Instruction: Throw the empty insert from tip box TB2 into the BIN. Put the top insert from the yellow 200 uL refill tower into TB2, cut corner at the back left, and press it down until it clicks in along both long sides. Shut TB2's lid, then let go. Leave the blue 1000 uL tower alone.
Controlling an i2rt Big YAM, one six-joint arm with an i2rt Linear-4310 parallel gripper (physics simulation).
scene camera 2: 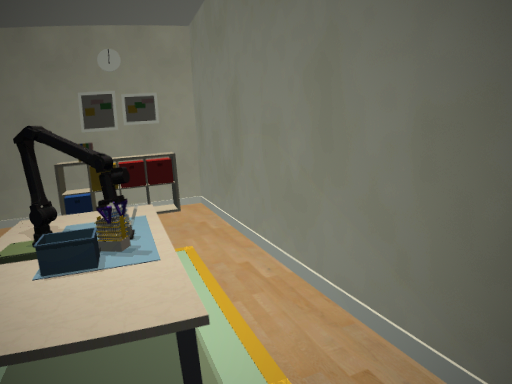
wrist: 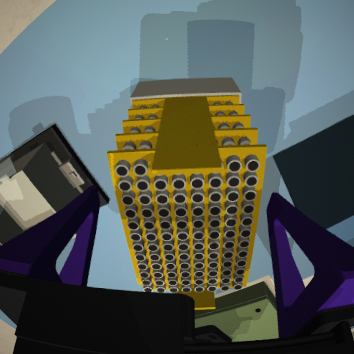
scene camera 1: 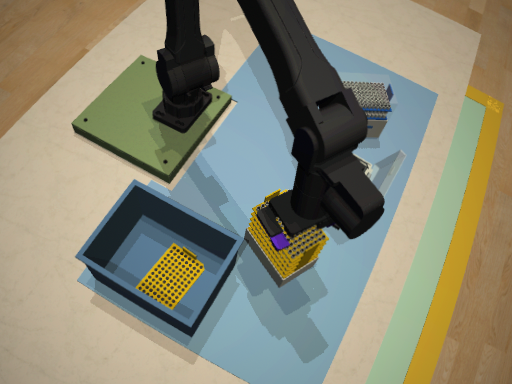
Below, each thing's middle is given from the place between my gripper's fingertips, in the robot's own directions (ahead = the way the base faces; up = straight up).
Scene:
I see the yellow insert full of tips (scene camera 1: 303, 242) 2 cm behind my hand, 1 cm to the left of it and 1 cm below it. Also, from my hand: clear lid (scene camera 1: 382, 174): 19 cm to the left, 8 cm ahead, 2 cm below; then dark blue bin (scene camera 1: 142, 225): 19 cm behind, 13 cm to the right, 7 cm below; then empty yellow insert (scene camera 1: 176, 271): 17 cm behind, 14 cm to the right, 11 cm below.

